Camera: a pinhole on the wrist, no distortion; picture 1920 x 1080 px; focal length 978.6 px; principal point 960.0 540.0 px. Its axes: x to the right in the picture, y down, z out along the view. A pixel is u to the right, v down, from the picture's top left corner.
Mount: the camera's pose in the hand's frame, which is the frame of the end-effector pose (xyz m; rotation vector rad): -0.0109 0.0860 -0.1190 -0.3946 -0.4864 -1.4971
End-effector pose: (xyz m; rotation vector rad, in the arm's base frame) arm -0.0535 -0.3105 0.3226 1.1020 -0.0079 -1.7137
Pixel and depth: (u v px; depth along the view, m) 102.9 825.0 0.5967
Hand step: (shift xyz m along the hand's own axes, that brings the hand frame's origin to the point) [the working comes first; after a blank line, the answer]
In the camera's frame: -0.5226 0.1738 0.5967

0.1194 0.8532 0.1128
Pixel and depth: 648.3 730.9 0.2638
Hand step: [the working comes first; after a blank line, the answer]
In the camera's frame: -0.0840 0.0515 0.2638

0.0229 0.2999 0.0610
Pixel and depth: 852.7 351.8 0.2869
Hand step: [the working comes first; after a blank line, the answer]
In the camera's frame: -0.0315 -0.0552 0.2869

-0.0845 0.2633 0.1035
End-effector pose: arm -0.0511 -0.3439 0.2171 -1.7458 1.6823 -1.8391
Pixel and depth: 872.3 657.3 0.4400
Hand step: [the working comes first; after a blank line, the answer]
In the camera's frame: -0.0394 0.0527 0.4400

0.0135 0.3564 0.2335
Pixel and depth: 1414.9 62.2 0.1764
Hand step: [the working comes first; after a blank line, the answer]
In the camera's frame: 0.0820 -0.0861 0.1764

-0.1072 0.1072 0.0695
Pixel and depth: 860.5 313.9 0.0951
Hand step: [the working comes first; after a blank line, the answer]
In the camera's frame: -0.0097 -0.0220 0.0951

-0.0389 0.1440 -0.0450
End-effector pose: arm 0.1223 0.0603 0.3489 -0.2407 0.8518 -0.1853
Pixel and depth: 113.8 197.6 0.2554
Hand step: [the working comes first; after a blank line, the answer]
In the camera's frame: -0.2208 -0.0894 0.2554

-0.1185 0.4050 -0.0261
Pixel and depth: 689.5 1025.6 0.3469
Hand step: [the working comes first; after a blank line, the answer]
In the camera's frame: -0.0959 0.1721 0.3469

0.1379 0.3594 0.1305
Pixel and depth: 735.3 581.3 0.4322
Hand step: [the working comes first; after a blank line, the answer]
In the camera's frame: -0.0992 0.0182 0.4322

-0.0211 0.4013 0.1932
